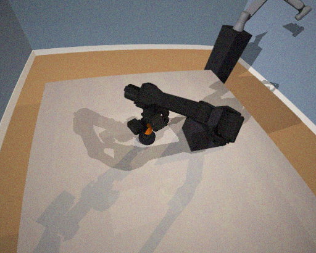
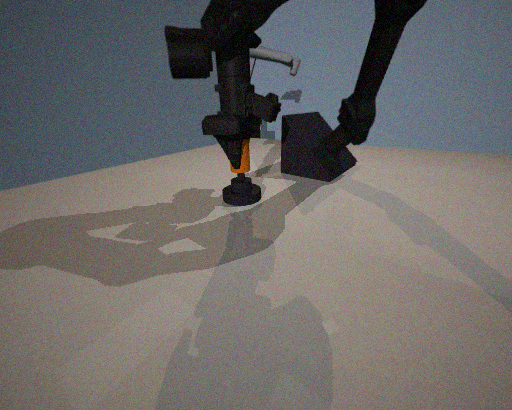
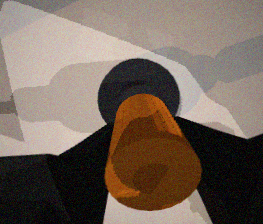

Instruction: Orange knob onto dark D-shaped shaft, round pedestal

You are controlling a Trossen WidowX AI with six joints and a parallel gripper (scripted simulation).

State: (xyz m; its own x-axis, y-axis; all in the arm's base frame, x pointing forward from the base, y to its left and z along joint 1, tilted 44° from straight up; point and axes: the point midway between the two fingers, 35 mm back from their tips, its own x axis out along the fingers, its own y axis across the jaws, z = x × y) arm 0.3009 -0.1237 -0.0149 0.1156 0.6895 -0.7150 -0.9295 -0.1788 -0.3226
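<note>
Now: gripper tip 2 cm below the orange knob. From my gripper tip the other things lie so: round dark pedestal 4 cm below.
</note>
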